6 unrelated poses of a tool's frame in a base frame.
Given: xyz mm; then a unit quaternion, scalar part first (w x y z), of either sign.
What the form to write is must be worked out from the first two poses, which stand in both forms.
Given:
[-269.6 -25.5 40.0 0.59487 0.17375 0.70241 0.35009]
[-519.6 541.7 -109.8 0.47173 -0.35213 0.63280 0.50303]
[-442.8 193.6 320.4 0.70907 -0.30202 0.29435 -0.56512]
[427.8 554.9 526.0 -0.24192 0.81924 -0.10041 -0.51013]
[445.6 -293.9 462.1 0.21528 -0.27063 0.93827 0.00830]
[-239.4 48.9 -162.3 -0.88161 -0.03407 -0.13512 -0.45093]
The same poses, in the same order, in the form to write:
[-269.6 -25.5 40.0 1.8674 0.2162 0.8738 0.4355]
[-519.6 541.7 -109.8 2.1591 -0.3994 0.7177 0.5705]
[-442.8 193.6 320.4 1.5652 -0.4283 0.4174 -0.8014]
[427.8 554.9 526.0 2.6529 -0.8443 0.1035 0.5257]
[445.6 -293.9 462.1 2.7076 -0.2771 0.9608 0.0085]
[-239.4 48.9 -162.3 0.9831 0.0722 0.2863 0.9554]

